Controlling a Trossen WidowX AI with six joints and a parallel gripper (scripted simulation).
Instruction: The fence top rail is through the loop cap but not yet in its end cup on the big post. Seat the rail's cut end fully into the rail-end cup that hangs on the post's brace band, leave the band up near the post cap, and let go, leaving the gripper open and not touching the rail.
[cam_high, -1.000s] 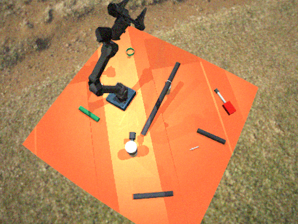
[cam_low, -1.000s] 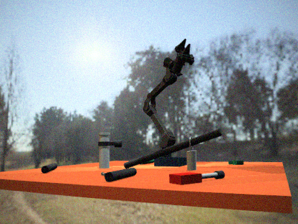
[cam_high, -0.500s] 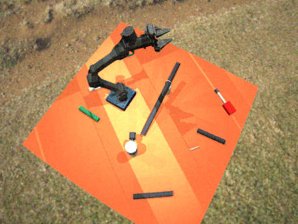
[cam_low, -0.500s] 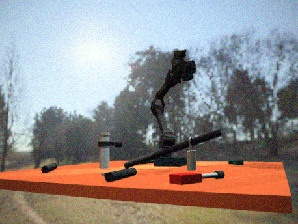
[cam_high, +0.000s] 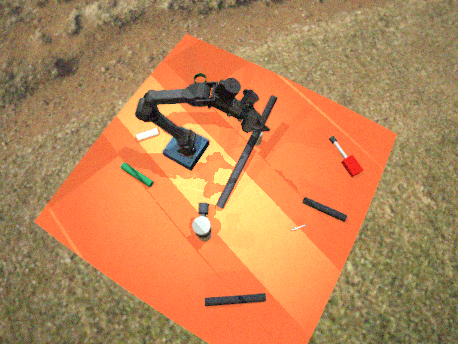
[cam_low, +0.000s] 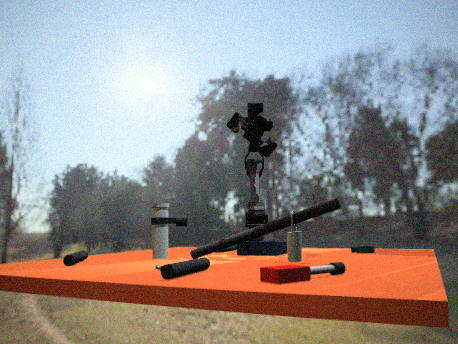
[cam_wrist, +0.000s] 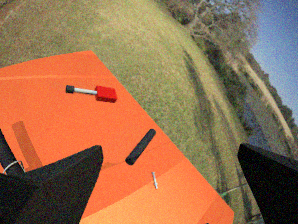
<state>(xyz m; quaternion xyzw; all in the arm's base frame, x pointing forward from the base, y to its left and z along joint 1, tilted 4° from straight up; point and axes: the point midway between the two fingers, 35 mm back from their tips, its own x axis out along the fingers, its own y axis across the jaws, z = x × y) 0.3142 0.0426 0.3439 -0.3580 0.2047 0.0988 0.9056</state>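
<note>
The dark rail-end cup is 140 mm behind my gripper tip, 300 mm to the right of it and 260 mm below it. From my gripper tip the other things lie so: green cylinder 510 mm behind, 220 mm to the right, 390 mm below; then white cylinder 550 mm behind, 10 mm to the right, 390 mm below; then small pin 260 mm ahead, 200 mm to the right, 400 mm below.
</note>
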